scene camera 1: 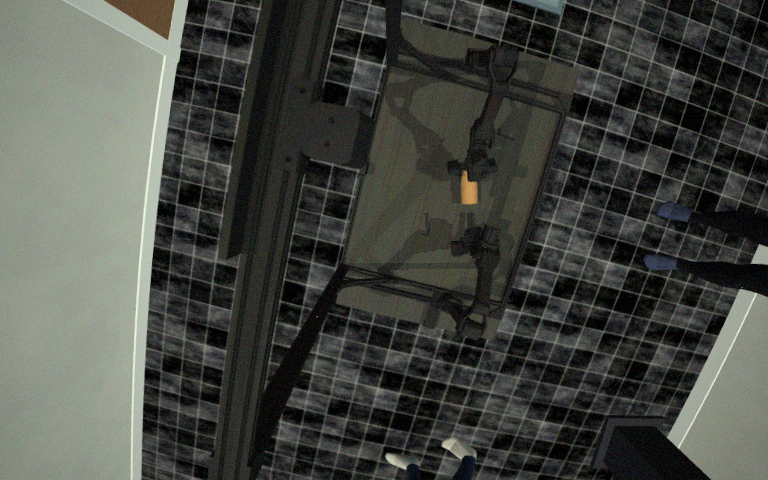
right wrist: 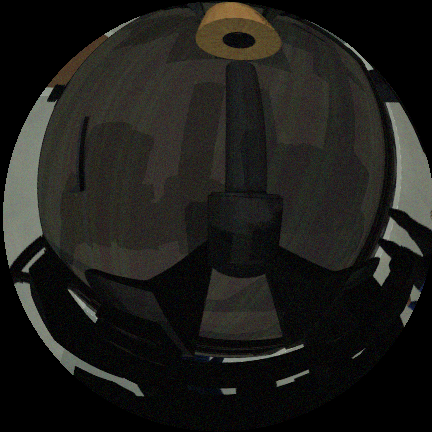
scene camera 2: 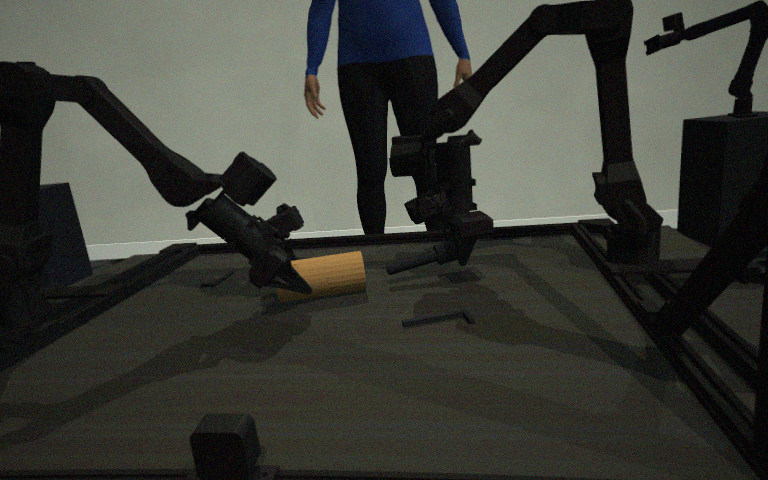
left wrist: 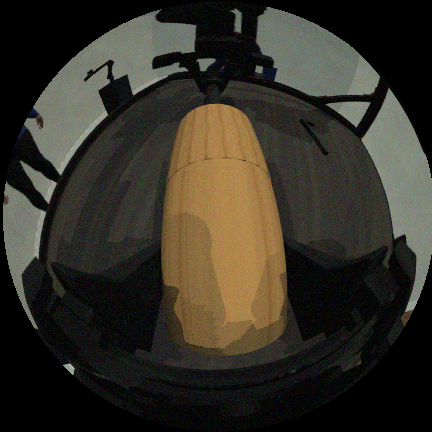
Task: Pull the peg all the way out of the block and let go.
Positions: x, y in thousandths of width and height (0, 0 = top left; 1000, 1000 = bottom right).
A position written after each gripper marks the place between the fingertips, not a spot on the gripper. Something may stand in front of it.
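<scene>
A wooden block (scene camera 2: 445, 570) is visible, also in the right wrist view (right wrist: 531, 87) and in the left wrist view (left wrist: 517, 633). A dark peg (scene camera 2: 580, 526), visible in the right wrist view (right wrist: 564, 515) as well, is carried by the right gripper (scene camera 2: 598, 547); nothing else touches it. The left gripper (scene camera 2: 404, 595) appears in the left wrist view (left wrist: 510, 559) too.
</scene>
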